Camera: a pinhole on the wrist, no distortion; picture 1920 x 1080 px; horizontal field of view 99.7 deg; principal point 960.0 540.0 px. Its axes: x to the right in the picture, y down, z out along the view. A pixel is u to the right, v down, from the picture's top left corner.
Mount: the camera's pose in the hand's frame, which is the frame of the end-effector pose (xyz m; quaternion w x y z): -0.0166 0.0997 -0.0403 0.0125 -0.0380 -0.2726 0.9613
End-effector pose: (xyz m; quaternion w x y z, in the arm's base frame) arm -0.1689 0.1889 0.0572 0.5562 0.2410 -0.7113 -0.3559
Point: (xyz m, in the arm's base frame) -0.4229 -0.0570 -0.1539
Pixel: 639.0 980.6
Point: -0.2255 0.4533 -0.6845
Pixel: 1846.9 1003.0
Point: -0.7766 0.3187 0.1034
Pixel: 733.7 55.1
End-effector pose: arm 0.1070 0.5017 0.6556 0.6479 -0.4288 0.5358 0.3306
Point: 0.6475 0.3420 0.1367
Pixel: outside the picture
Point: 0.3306 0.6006 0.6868
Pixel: 821.0 805.3
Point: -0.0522 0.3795 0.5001
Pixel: behind the camera
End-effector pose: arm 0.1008 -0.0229 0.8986 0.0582 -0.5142 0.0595 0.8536
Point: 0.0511 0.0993 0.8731
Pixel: outside the picture
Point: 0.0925 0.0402 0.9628
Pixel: 1066.4 989.4
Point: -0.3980 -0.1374 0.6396
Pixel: outside the picture
